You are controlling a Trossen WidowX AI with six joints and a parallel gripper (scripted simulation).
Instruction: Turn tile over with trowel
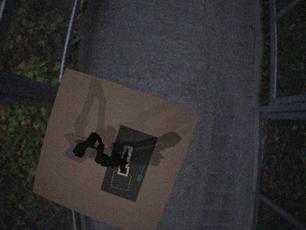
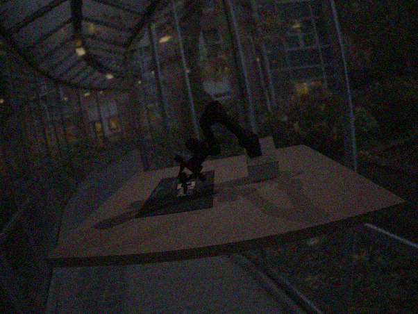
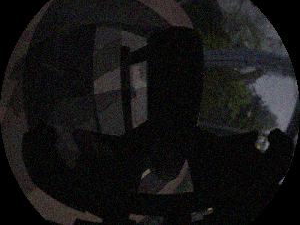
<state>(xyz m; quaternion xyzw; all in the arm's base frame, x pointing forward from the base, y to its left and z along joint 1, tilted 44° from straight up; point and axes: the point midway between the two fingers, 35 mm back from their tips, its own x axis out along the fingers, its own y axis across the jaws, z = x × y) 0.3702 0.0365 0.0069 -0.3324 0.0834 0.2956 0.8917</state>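
Right now my gripper tip is 1 cm short of the dark mat, 5 cm to the left of it and 8 cm above it. Also, from my gripper tip: green trowel (14 cm ahead, 8 cm to the right, 5 cm below); tile (2 cm behind, 11 cm to the right, 5 cm below).
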